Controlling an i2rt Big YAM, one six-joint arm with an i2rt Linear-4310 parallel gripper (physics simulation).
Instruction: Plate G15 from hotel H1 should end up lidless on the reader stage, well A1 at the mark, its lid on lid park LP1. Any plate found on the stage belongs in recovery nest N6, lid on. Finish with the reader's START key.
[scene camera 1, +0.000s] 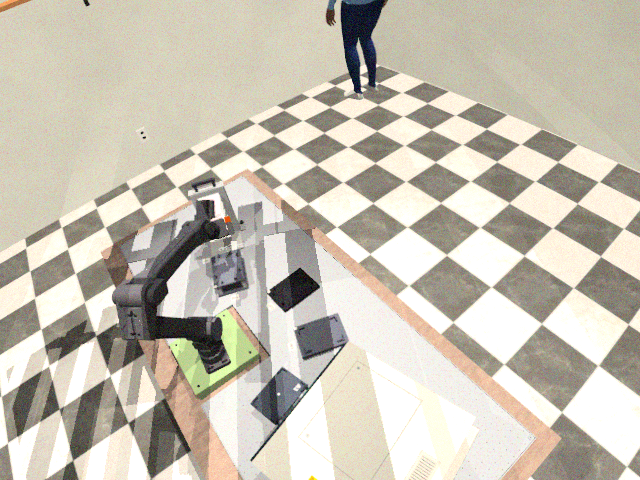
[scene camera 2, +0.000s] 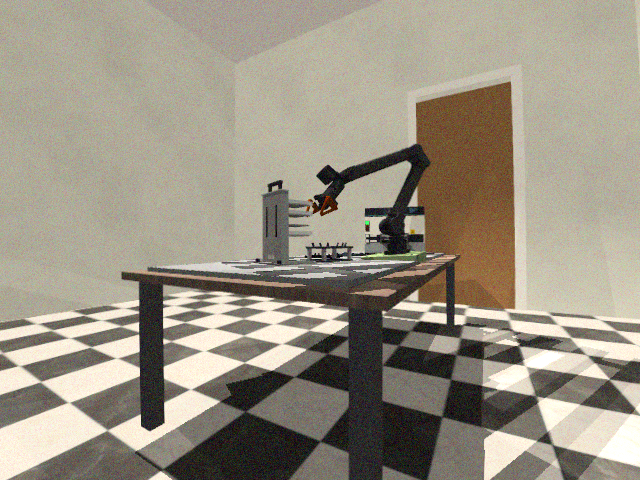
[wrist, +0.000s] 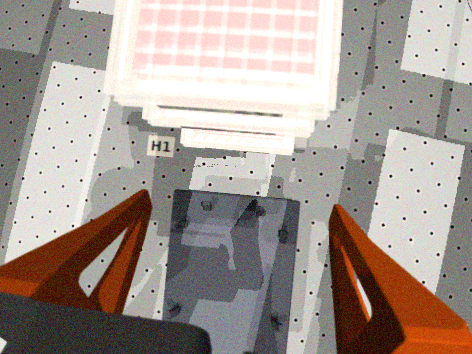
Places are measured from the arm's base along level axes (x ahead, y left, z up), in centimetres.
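Pixels of known places: gripper, between the fingertips: (scene camera 2: 313, 215) (wrist: 238, 205); arm's base, origin of its link: (scene camera 1: 214, 355) (scene camera 2: 397, 253).
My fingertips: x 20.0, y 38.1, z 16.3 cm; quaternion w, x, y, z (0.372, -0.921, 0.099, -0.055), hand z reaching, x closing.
Ahead of a thing's pixels: the offset from my fingertips to its top centre. "*": to the spot under its first point.
Hotel H1 (scene camera 2: 275, 227) is a grey upright tower with a handle, at the table's far left in scene camera 2. Several pale plates @[* dx -2.2, dy +11.3, dz +3.2 cm] (scene camera 2: 298, 204) are stacked at its side on separate levels. In the wrist view the top plate @[* dx +0.7, dy +5.8, dz +4.9 cm] (wrist: 225, 50) shows a pink well grid, with the H1 label @[* dx -9.1, dy +7.4, dz -18.6 cm] (wrist: 161, 146) below it; no G15 mark is readable. My gripper (scene camera 2: 317, 205) (wrist: 238, 205) is open and empty, its orange fingers beside the upper plates and short of them in the wrist view. The reader @[dx +5.3, dy -93.3, dz +10.8 cm] (scene camera 1: 361, 408) (scene camera 2: 372, 211) is the large cream box. Its stage and START key cannot be made out.
A dark raised stand with small posts @[* dx -3.3, dy -9.2, dz -12.7 cm] (scene camera 1: 227, 271) (scene camera 2: 329, 249) (wrist: 215, 280) lies below the fingers. A black pad @[* dx +15.3, dy -27.8, dz -17.7 cm] (scene camera 1: 293, 289), a grey fixture @[dx +14.7, dy -50.0, dz -16.8 cm] (scene camera 1: 321, 335) and a dark blue fixture @[dx -5.0, dy -68.7, dz -7.7 cm] (scene camera 1: 276, 395) lie toward the reader. The arm stands on a green base (scene camera 1: 237, 351).
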